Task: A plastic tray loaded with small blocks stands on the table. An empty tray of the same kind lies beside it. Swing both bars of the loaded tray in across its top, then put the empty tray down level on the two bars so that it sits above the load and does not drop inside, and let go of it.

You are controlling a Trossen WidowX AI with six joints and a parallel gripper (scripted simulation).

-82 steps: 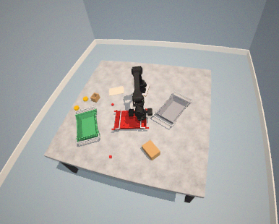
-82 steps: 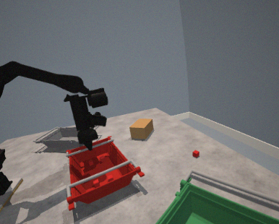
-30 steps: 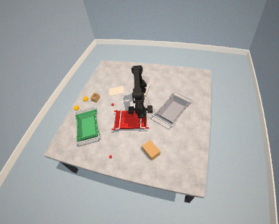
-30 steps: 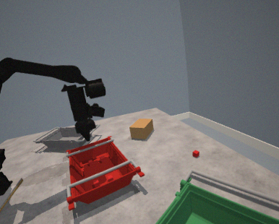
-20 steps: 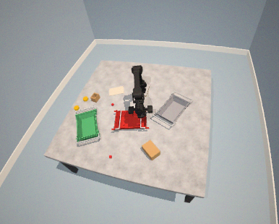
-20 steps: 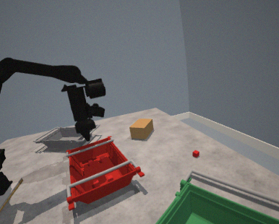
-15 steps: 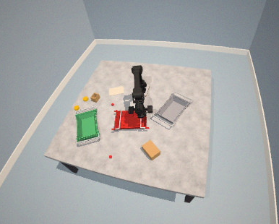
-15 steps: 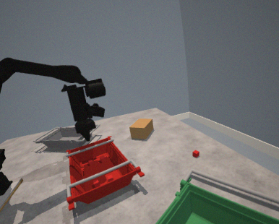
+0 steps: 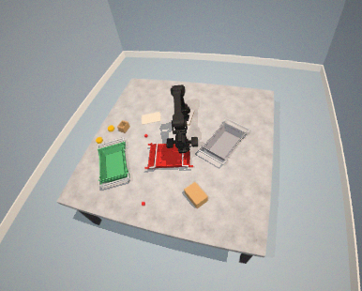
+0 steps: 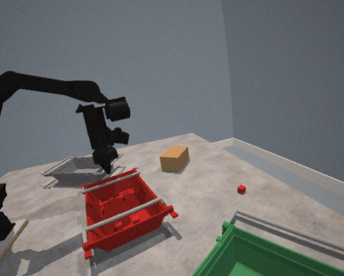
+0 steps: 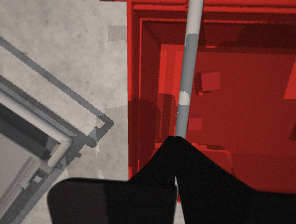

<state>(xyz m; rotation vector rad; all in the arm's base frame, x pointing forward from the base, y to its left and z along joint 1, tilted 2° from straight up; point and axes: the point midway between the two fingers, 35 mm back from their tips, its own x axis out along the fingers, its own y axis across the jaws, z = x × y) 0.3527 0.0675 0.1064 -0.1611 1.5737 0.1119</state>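
My gripper tip is now 14 cm past the grey tray, 24 cm to the right of it and 4 cm above it. From my gripper tip the other things lie so: cream card 34 cm behind, 33 cm to the right, 9 cm below.
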